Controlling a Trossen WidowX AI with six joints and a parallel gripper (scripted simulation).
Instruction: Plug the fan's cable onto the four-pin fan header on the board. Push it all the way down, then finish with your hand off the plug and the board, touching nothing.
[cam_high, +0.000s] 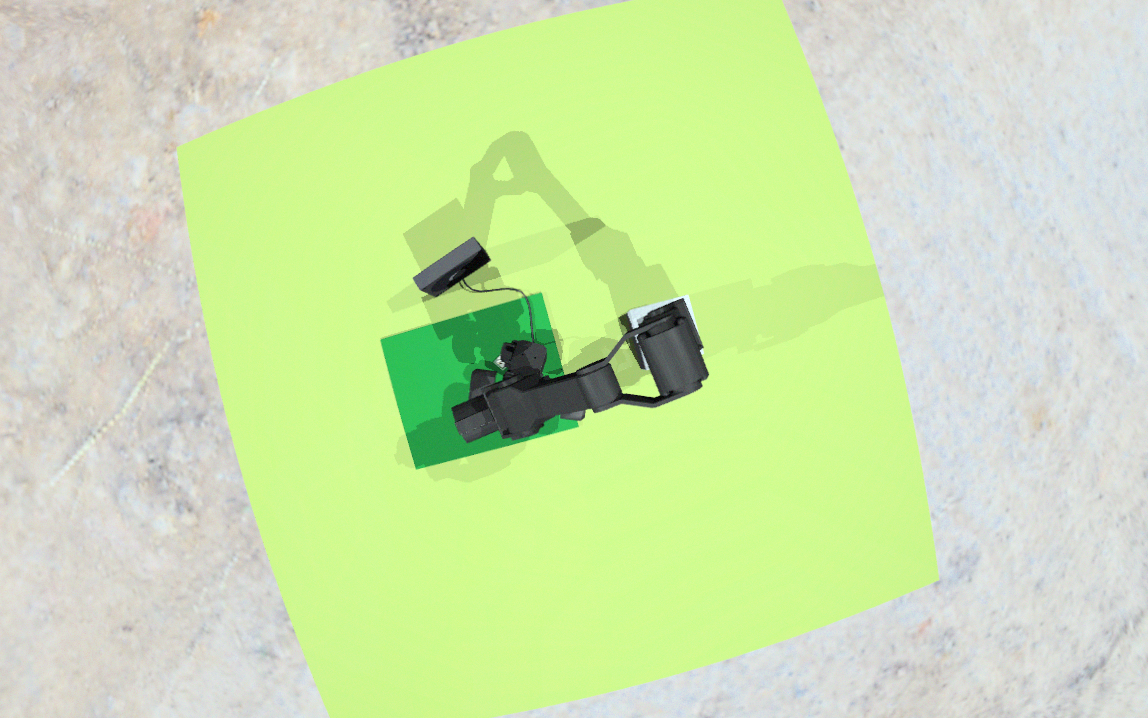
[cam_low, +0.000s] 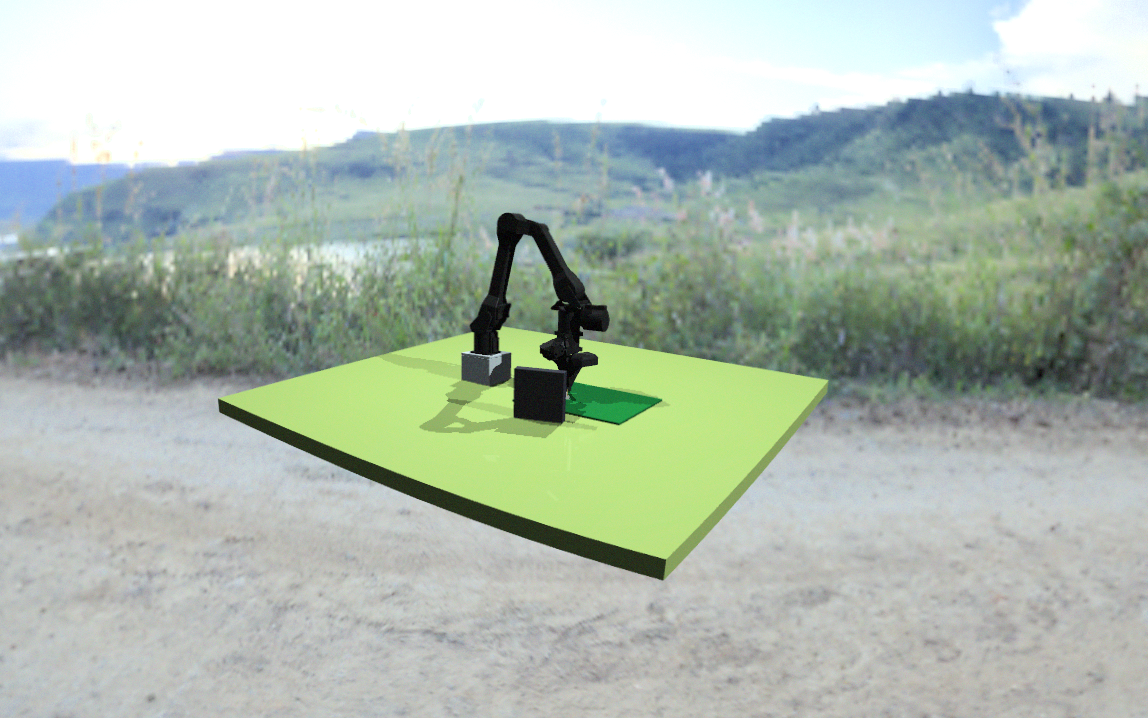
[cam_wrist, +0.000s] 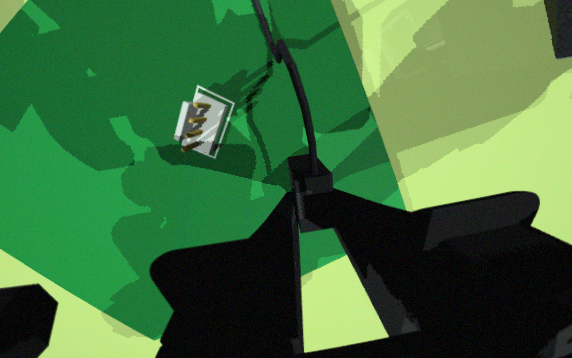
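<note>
Right now the green board is 9 cm ahead of my gripper tip, 4 cm to the right of it and 3 cm below it. Round my gripper tip: black fan: 6 cm ahead, 23 cm to the right, 4 cm above; black fan plug: 1 cm to the right, 1 cm above.
</note>
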